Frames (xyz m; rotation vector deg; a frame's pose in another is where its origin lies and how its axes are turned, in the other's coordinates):
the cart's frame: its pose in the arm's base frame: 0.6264 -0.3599 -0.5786 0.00 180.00 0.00
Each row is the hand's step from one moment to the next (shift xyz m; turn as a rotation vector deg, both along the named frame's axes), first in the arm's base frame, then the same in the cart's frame.
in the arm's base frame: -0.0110 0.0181 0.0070 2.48 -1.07 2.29
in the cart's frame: 0.0110 0.0181 -0.0070 -2.48 -1.07 -2.29
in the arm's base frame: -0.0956 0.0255 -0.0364 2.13 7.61 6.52
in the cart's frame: 0.0956 0.0255 0.0364 -2.13 7.61 -6.52
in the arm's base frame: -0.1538 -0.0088 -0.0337 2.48 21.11 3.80
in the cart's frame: 0.1538 -0.0088 0.0337 -2.48 21.11 -3.80
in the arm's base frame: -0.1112 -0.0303 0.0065 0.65 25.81 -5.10
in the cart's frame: 0.1112 -0.0303 -0.0065 -0.65 25.81 5.10
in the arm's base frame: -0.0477 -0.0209 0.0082 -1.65 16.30 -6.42
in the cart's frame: 0.0477 -0.0209 -0.0082 1.65 16.30 6.42
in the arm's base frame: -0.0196 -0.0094 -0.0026 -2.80 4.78 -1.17
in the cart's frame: 0.0196 -0.0094 0.0026 2.80 4.78 1.17
